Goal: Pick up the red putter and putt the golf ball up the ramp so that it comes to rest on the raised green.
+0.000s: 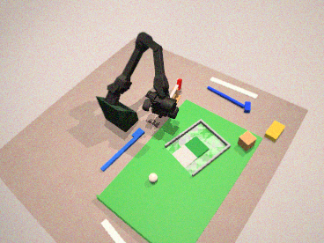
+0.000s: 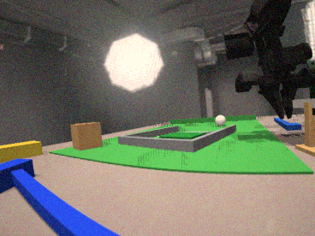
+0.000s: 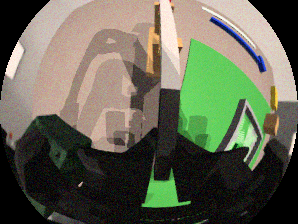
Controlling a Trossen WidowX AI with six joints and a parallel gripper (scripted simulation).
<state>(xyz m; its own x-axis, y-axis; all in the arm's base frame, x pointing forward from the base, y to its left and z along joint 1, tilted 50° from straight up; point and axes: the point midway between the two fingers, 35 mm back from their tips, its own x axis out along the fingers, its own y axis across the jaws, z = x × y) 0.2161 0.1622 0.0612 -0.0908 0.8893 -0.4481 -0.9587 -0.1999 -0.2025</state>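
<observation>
The putter lies 40 mm behind my gripper tip, 110 mm to the left of it and 20 mm above it. The rest, counted from my gripper tip: white golf ball 190 mm ahead, 300 mm to the right, 20 mm below; orange block 440 mm ahead, 130 mm to the left, 10 mm below; green mat 270 mm ahead, 170 mm to the right, 40 mm below.
</observation>
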